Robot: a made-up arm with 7 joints. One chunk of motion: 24 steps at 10 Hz.
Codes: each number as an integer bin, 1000 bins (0 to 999) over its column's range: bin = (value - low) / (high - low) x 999, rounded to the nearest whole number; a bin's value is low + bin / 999 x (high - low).
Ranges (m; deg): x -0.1..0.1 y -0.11..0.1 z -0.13..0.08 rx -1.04..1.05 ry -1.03..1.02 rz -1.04..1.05
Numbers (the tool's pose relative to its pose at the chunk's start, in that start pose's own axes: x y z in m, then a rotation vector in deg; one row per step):
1: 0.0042 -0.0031 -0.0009 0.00 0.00 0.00
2: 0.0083 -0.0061 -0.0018 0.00 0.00 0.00
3: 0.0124 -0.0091 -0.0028 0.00 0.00 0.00
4: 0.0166 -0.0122 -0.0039 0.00 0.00 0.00
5: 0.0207 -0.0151 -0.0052 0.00 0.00 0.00
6: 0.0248 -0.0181 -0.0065 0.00 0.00 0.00
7: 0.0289 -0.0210 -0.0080 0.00 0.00 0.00
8: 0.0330 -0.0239 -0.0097 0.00 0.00 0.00
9: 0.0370 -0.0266 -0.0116 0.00 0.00 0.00
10: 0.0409 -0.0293 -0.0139 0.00 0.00 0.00
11: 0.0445 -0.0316 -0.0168 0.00 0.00 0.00
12: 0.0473 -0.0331 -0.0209 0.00 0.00 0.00
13: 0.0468 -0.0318 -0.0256 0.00 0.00 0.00
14: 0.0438 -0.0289 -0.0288 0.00 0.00 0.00
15: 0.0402 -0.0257 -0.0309 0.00 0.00 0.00
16: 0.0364 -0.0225 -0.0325 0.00 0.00 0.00
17: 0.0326 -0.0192 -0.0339 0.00 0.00 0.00
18: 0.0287 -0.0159 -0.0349 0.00 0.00 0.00
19: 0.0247 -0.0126 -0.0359 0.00 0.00 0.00
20: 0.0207 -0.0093 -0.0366 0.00 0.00 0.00
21: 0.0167 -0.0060 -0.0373 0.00 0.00 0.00
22: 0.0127 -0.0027 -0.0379 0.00 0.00 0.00
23: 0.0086 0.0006 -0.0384 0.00 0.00 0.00
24: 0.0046 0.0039 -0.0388 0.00 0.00 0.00
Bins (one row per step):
1: 520 509 614 497 502 497
2: 541 494 610 497 502 497
3: 561 480 605 497 502 497
4: 582 465 600 497 502 497
5: 603 451 594 497 502 497
6: 623 437 588 497 502 497
7: 644 423 580 497 502 497
8: 664 410 572 497 502 497
9: 684 397 563 497 502 497
10: 704 384 552 497 502 497
11: 722 373 539 497 502 497
12: 736 366 519 497 502 497
13: 733 372 497 497 502 497
14: 718 386 481 497 502 497
15: 700 401 471 497 502 497
16: 681 416 464 497 502 497
17: 662 432 457 497 502 497
18: 643 448 452 497 502 497
19: 623 463 448 497 502 497
20: 603 479 444 497 502 497
21: 583 495 441 497 502 497
22: 563 510 438 497 502 497
23: 542 526 436 497 502 497
24: 522 542 434 497 502 497

